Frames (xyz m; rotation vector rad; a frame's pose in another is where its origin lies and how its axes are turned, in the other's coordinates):
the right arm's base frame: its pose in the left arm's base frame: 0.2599 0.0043 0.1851 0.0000 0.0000 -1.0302
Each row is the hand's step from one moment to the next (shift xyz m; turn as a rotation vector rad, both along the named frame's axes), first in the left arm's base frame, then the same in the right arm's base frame.
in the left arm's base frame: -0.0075 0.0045 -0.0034 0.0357 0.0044 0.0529
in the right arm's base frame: -0.0077 -0.0041 -0.0034 0.0146 0.0329 0.0529
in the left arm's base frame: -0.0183 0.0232 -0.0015 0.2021 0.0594 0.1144
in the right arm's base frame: -0.0293 -0.0038 -0.0015 0.0531 0.2039 0.1144
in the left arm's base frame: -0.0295 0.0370 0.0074 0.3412 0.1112 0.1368
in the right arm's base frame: -0.0469 -0.0063 0.0074 0.0803 0.3498 0.1368
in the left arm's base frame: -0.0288 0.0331 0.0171 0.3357 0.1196 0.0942
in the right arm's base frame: -0.0432 -0.0077 0.0171 0.0702 0.3494 0.0942
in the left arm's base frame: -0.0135 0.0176 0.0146 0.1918 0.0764 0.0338
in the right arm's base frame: -0.0220 -0.0025 0.0146 0.0332 0.2038 0.0338
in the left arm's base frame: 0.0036 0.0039 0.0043 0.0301 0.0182 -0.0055
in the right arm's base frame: -0.0015 0.0051 0.0043 -0.0001 0.0352 -0.0055
